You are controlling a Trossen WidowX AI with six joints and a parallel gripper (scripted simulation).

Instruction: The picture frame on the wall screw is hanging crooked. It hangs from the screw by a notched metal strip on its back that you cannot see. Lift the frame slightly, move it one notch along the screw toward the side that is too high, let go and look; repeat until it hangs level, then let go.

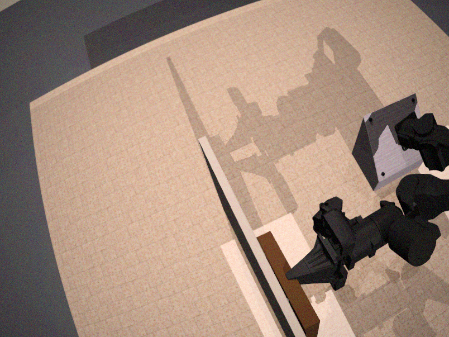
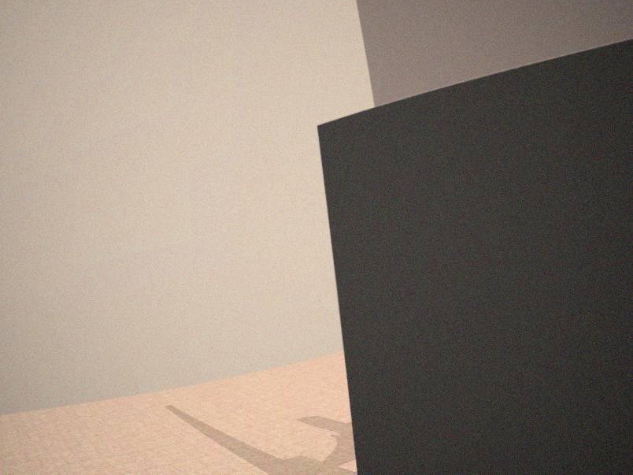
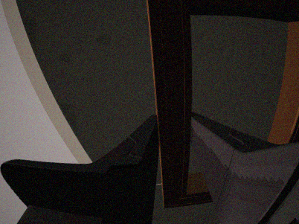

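Right now the brown wooden picture frame is 10 mm ahead of my gripper tip, 10 mm to the left of it and 50 mm below it. The rest, counted from my gripper tip: wall panel: 20 mm ahead, 10 mm to the left, 60 mm below.
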